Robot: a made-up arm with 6 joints. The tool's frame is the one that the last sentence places.
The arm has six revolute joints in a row. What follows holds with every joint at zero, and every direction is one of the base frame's. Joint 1 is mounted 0.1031 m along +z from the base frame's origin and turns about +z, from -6.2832 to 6.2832 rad. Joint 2 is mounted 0.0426 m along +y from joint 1 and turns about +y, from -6.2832 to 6.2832 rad. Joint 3 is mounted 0.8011 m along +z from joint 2 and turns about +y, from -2.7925 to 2.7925 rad. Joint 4 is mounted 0.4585 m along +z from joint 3 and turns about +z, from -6.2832 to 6.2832 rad. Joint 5 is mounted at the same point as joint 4 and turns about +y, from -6.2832 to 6.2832 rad. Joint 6 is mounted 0.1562 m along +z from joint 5 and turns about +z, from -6.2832 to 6.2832 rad. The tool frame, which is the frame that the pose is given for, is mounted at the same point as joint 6; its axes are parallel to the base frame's.
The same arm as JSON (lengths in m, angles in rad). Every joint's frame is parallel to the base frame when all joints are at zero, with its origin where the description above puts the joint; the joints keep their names.
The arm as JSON. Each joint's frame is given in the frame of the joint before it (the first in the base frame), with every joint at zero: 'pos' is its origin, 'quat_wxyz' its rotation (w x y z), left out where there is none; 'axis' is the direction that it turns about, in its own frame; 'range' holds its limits. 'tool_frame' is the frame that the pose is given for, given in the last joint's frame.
{
  "length_unit": "m",
  "angle_unit": "rad",
  "joints": [
    {
      "joint": "joint 1",
      "pos": [
        0.0,
        0.0,
        0.1031
      ],
      "axis": "+z",
      "range": [
        -6.2832,
        6.2832
      ]
    },
    {
      "joint": "joint 2",
      "pos": [
        0.0,
        0.0426,
        0.0
      ],
      "axis": "+y",
      "range": [
        -6.2832,
        6.2832
      ]
    },
    {
      "joint": "joint 3",
      "pos": [
        0.0,
        0.0,
        0.8011
      ],
      "axis": "+y",
      "range": [
        -2.7925,
        2.7925
      ]
    },
    {
      "joint": "joint 4",
      "pos": [
        0.0,
        0.0,
        0.4585
      ],
      "axis": "+z",
      "range": [
        -6.2832,
        6.2832
      ]
    },
    {
      "joint": "joint 5",
      "pos": [
        0.0,
        0.0,
        0.0
      ],
      "axis": "+y",
      "range": [
        -6.2832,
        6.2832
      ]
    },
    {
      "joint": "joint 6",
      "pos": [
        0.0,
        0.0,
        0.1562
      ],
      "axis": "+z",
      "range": [
        -6.2832,
        6.2832
      ]
    }
  ],
  "tool_frame": {
    "pos": [
      0.0,
      0.0,
      0.0
    ]
  }
}

